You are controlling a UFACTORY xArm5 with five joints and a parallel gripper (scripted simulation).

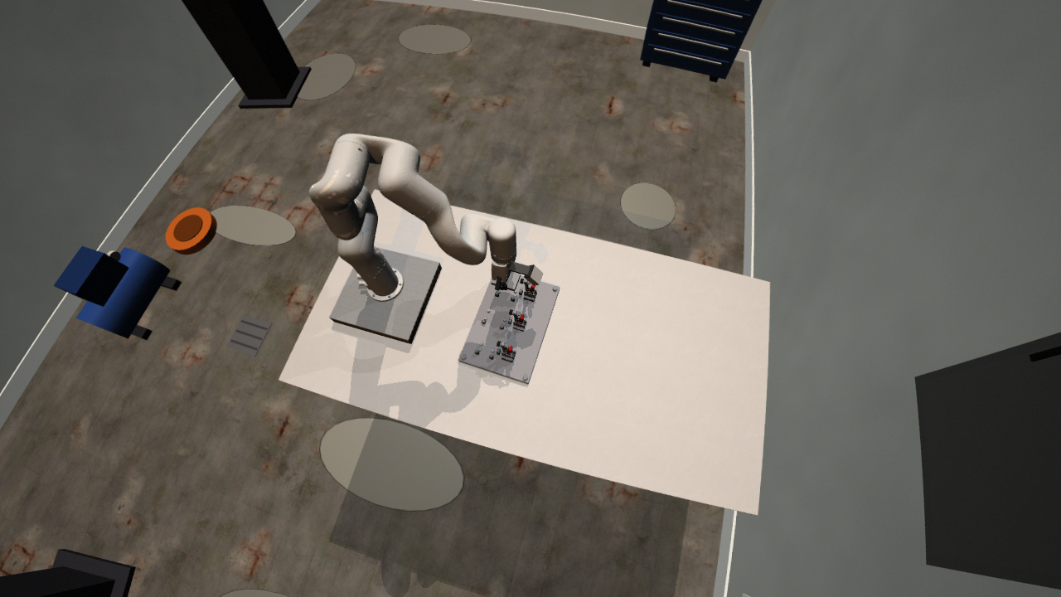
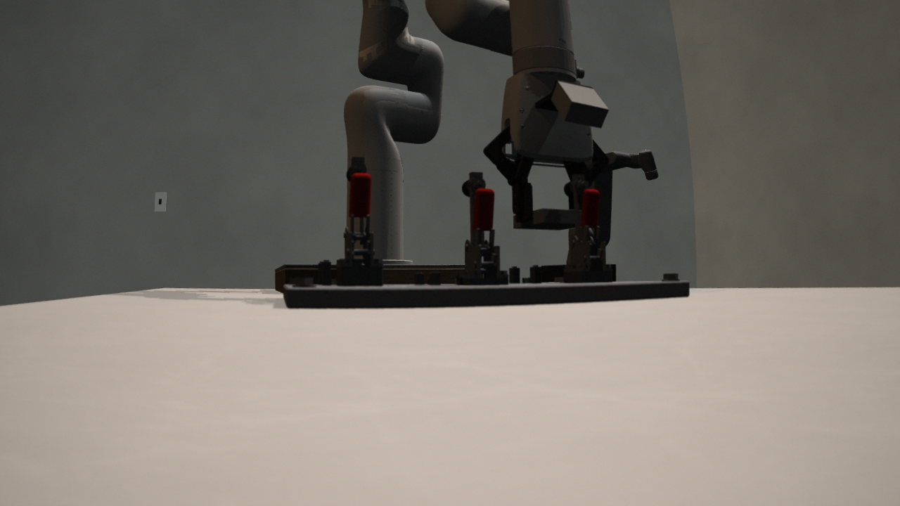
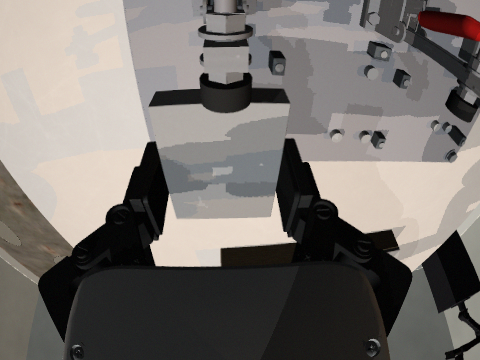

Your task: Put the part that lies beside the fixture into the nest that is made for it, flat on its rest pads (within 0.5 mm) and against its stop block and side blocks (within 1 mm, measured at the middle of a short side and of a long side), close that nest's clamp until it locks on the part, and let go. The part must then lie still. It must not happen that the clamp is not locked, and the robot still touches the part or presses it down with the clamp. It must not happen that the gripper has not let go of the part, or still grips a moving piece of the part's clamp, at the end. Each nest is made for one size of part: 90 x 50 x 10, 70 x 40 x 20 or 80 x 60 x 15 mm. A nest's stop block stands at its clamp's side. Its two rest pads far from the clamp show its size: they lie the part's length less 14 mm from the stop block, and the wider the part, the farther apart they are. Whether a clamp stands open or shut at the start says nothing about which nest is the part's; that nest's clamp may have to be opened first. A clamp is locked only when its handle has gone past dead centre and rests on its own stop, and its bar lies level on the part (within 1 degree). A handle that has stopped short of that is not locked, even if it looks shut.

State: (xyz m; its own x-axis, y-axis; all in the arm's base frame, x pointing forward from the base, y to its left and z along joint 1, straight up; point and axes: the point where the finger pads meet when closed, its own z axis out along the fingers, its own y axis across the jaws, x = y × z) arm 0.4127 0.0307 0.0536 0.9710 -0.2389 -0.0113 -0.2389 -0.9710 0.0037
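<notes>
Now: hand 12 cm to the left of the grey fixture plate, 9 cm above it and 2 cm short of it. The rest, counted from my hand: part (1 cm below).
</notes>
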